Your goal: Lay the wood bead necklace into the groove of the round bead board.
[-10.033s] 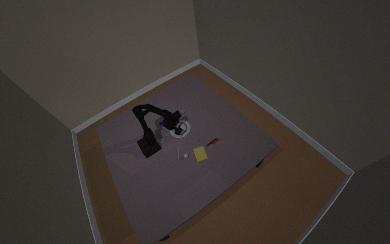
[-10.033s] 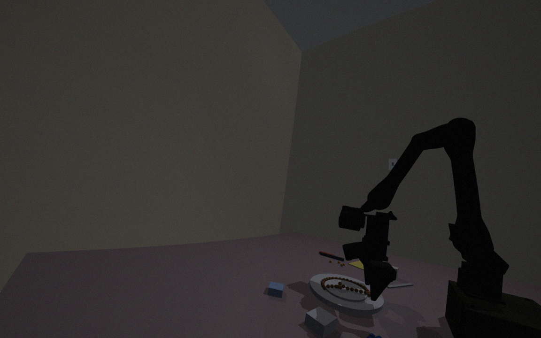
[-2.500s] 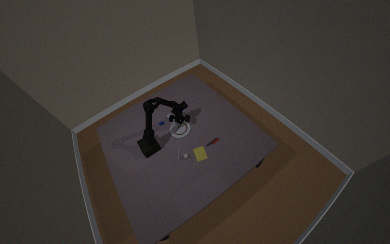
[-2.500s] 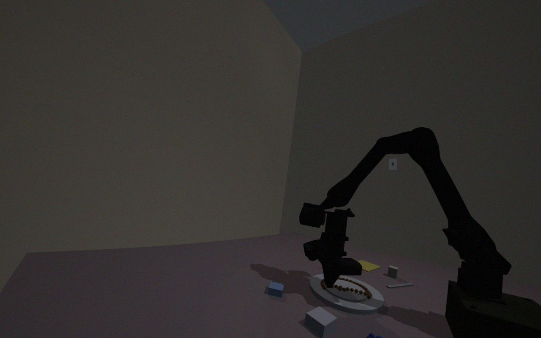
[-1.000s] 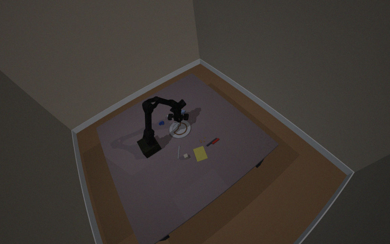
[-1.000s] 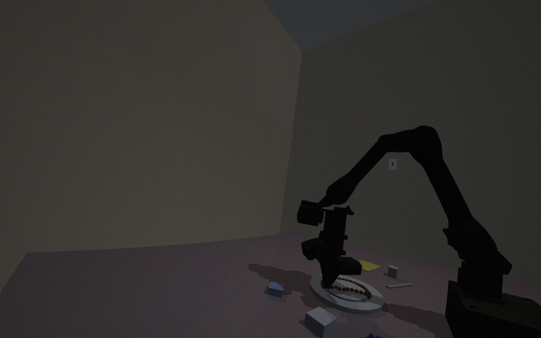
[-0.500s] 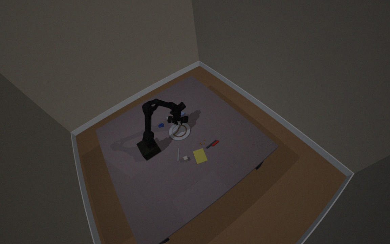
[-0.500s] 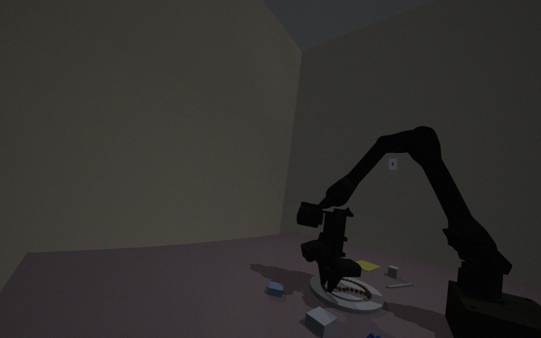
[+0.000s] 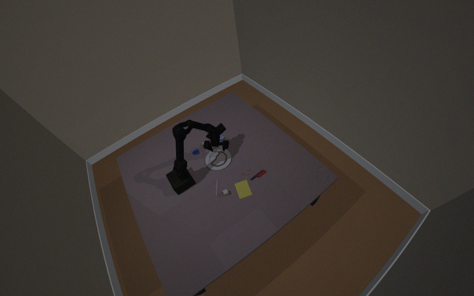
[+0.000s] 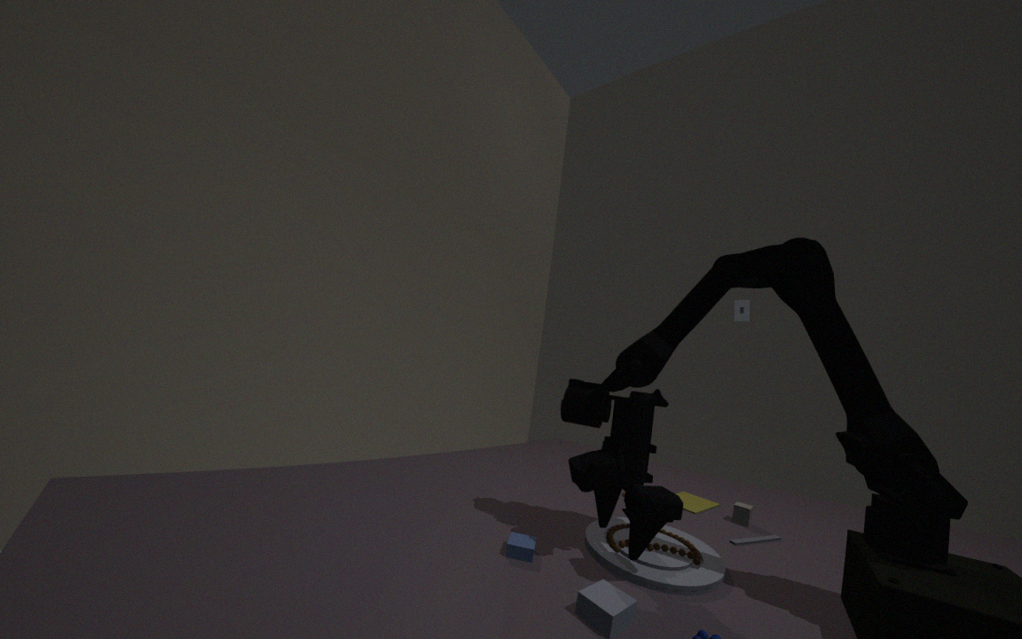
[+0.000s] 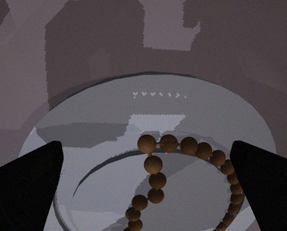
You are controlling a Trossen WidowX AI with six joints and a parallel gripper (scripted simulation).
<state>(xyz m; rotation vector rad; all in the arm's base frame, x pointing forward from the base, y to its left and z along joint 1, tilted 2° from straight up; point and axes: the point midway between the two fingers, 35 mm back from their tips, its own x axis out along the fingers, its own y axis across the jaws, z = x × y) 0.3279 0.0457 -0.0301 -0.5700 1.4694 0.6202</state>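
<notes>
Right now the round bead board is 40 mm behind my gripper tip, 50 mm to the right of it and 10 mm below it. From my gripper tip the other things lie so: grey block (30 mm behind, 140 mm to the left, 10 mm below); then blue block (100 mm ahead, 90 mm to the left, 10 mm below); then thin stick (200 mm behind, 230 mm to the right, 20 mm below).
</notes>
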